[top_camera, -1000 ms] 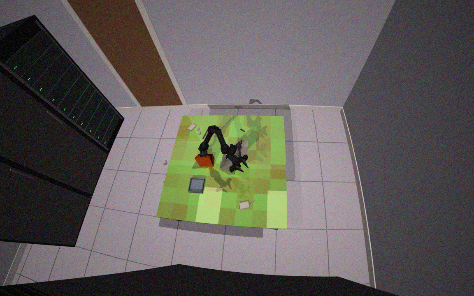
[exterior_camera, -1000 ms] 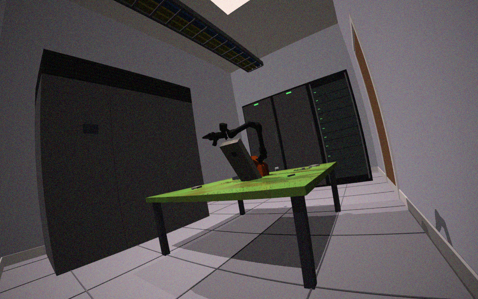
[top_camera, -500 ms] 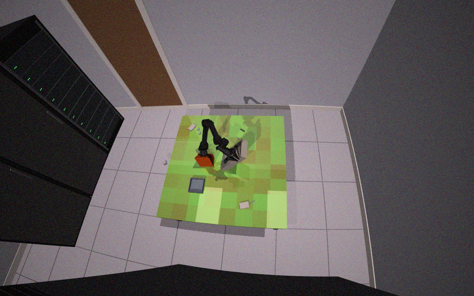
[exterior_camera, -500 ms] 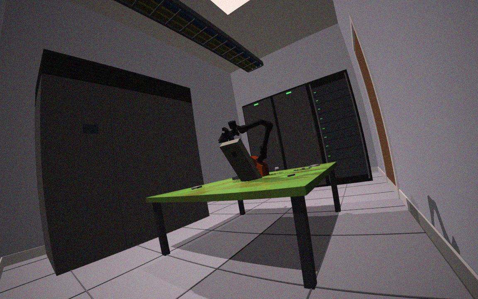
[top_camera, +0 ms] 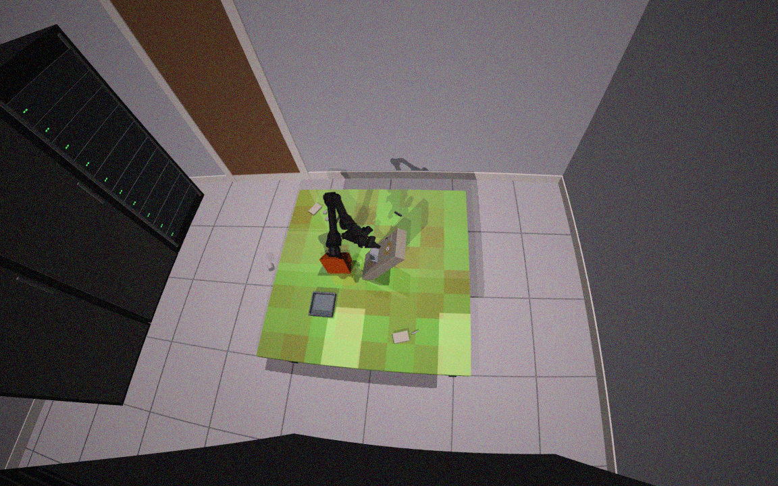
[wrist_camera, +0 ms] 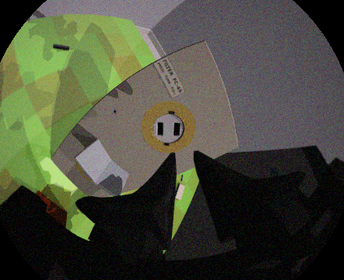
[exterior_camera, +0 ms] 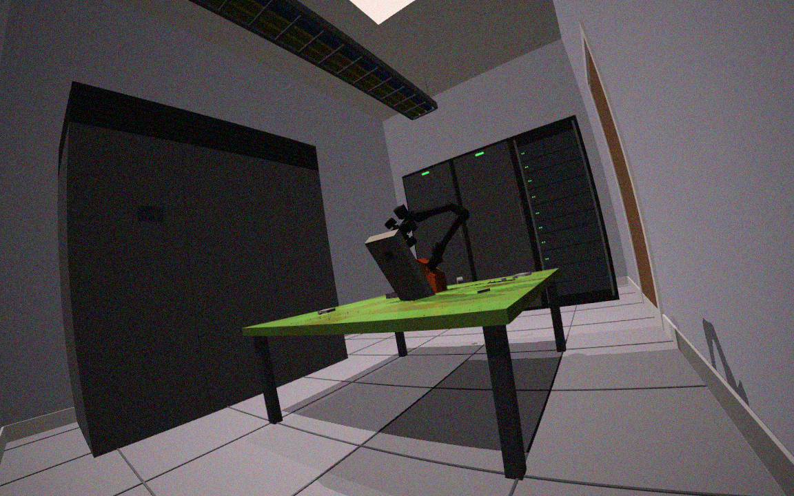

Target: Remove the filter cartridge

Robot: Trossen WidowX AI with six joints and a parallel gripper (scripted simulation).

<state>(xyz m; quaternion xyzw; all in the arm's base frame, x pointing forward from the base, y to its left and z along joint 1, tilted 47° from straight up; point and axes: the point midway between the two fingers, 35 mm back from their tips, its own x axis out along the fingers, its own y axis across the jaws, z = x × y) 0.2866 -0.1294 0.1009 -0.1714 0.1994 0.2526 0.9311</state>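
Right now the round filter cartridge is 50 mm ahead of my gripper tip, 10 mm to the left of it and 50 mm below it. Round my gripper tip: small dark piece (60 mm ahead, 440 mm to the left, 300 mm below); then grey service panel (10 mm ahead, 10 mm to the left, 120 mm below); then dark square tray (380 mm behind, 260 mm to the right, 300 mm below).
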